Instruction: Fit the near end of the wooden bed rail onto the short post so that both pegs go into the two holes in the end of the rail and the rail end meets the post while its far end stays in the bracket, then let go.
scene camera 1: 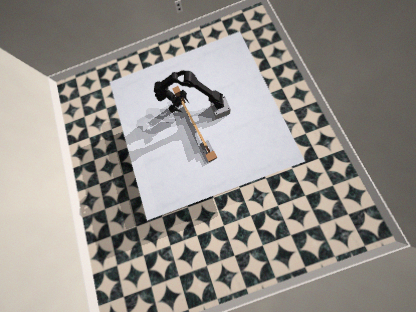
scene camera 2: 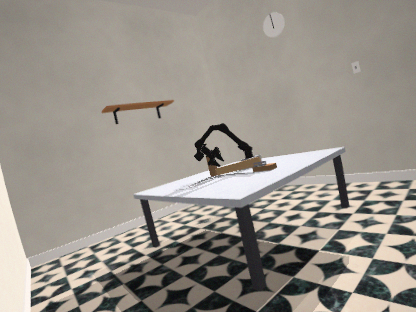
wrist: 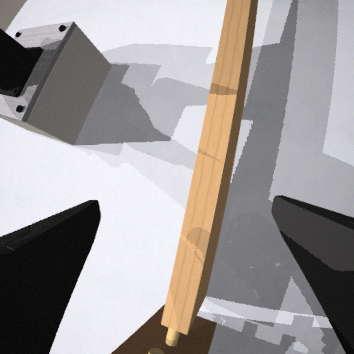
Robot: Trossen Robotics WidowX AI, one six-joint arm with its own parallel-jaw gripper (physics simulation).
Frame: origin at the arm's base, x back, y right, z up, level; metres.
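Seen in the pictures: gripper, fingertip midpoint: [scene camera 1: 185, 107] [scene camera 2: 222, 163] [wrist: 187, 206]; arm's base at its link origin: [scene camera 1: 219, 104] [scene camera 2: 249, 157] [wrist: 17, 71].
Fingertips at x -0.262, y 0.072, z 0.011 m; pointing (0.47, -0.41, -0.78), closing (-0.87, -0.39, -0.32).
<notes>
Offsets run from my fingertips to a thing's top centre. "pt": to the spot under its first point. Level surfaces: height alone.
The wooden rail [scene camera 1: 194, 120] [scene camera 2: 237, 165] [wrist: 205, 185] runs from the short post [scene camera 1: 176, 90] [scene camera 2: 213, 171] [wrist: 206, 327] to the bracket {pt dx +0.042, dy -0.361, dz -0.025 m} [scene camera 1: 205, 148] [scene camera 2: 259, 163] at its far end. In the wrist view a light peg {pt dx -0.014, dy +0.085, dz -0.035 m} [wrist: 172, 337] shows just past the rail's near end, over the dark post, so the end is not flush there. Part of a second peg {pt dx -0.012, dy +0.079, dz -0.008 m} [wrist: 156, 351] shows at the bottom edge, outside the rail end. The holes are hidden. My gripper [scene camera 1: 181, 103] [scene camera 2: 218, 161] [wrist: 187, 206] is wide open above the rail near the post, one finger on each side, holding nothing.
The arm's grey base [scene camera 1: 218, 109] [wrist: 70, 85] stands on the white table {dz -0.091 m} [scene camera 1: 240, 150] [scene camera 2: 200, 192] to one side of the rail. A brown block {dx +0.054, dy -0.384, dz -0.055 m} [scene camera 1: 211, 157] [scene camera 2: 266, 167] lies at the bracket. A wooden shelf [scene camera 2: 137, 106] hangs on the far wall.
</notes>
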